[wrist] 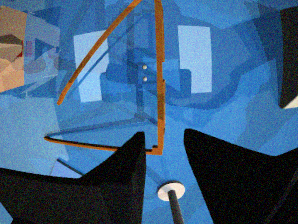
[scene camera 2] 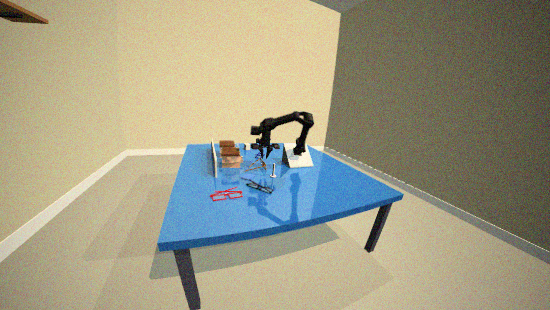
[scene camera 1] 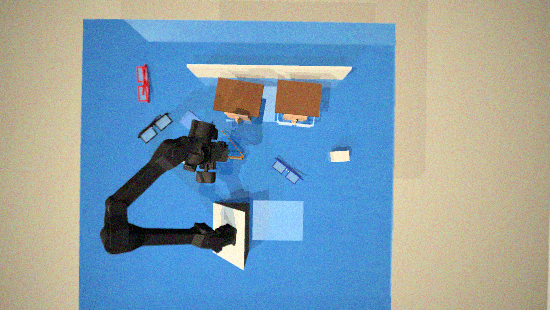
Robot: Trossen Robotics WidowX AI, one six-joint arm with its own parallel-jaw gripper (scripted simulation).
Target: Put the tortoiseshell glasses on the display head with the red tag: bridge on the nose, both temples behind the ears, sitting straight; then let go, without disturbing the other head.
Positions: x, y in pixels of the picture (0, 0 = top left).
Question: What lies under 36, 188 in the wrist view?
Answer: My gripper.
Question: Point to a display head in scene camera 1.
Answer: At 296, 100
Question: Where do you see a white backboard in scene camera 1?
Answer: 199, 70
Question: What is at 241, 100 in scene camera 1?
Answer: A display head.
